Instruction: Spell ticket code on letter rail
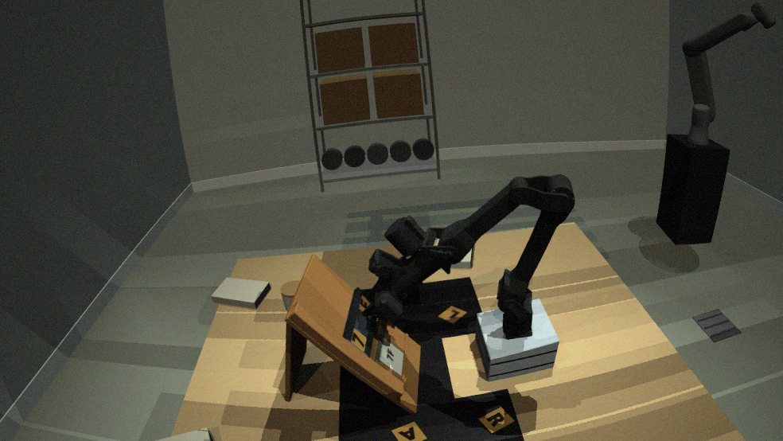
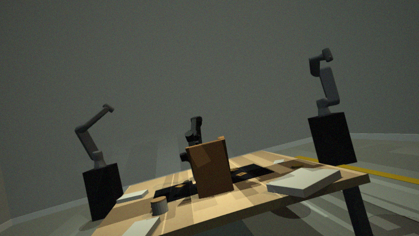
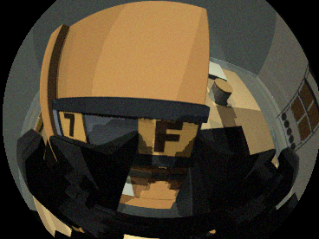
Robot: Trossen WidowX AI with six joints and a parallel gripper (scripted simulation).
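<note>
Right now my gripper tip is 80 mm to the right of the white ticket, 80 mm above it and 60 mm past it. The rest, counted from my gripper tip: card 570 mm to the left, 240 mm behind, 160 mm below; yellow disc 620 mm to the left, 150 mm below, 10 mm ahead.
</note>
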